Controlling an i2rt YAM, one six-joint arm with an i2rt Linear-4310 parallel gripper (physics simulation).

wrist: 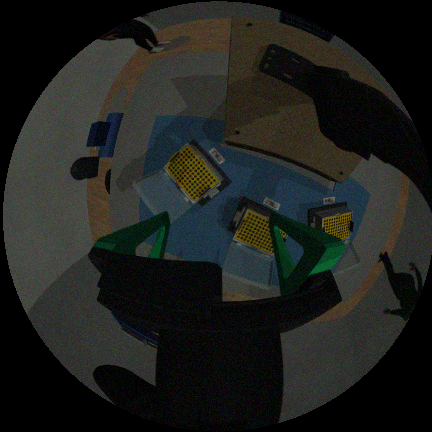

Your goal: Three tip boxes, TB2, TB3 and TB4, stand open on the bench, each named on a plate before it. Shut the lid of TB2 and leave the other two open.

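Places are measured from the arm's base along level axes (x up, y left, z back), in centimetres.
Pixels of known places: gripper, between the fingertips: (218,216); arm's base, origin of its link: (320,86).
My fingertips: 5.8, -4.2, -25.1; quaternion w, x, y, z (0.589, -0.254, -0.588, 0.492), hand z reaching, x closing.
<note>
Ahead of a thing's pixels: the offset from my fingertips to its top centre, as dx, dy, dz. "pt": to the spot under its first point. Level surfaces: height alone.
Three tip boxes with yellow racks stand open on the blue mat @[dx -25.1] (200,240): a left box @[-17.7, -10.6, -1.7] (192,173), a middle box @[-17.7, +11.0, -6.3] (257,230) and a right box @[-17.7, +29.9, +5.8] (336,226). The clear left lid @[pt -15.8, -14.0, -7.8] (161,192), middle lid @[pt -15.5, +12.2, -13.3] (250,265) and right lid @[pt -13.0, +37.8, +1.9] (350,260) lie folded back from their boxes. White plates @[pt -24.9, -7.7, +4.6] (217,155) @[pt -24.9, +10.5, +0.4] (271,203) @[pt -24.9, +25.7, +10.8] (328,200) stand by the boxes; their lettering is too small to read. My gripper (218,216) is open and empty, above the mat. Its right green finger overlaps the right side of the middle box and lid in view.
A brown board (270,120) lies at the upper right, with the black arm (345,110) reaching over it. Blue objects (111,135) and a dark rounded thing (84,168) are at the left. Dark figures (135,35) (402,285) show at the upper left and lower right.
</note>
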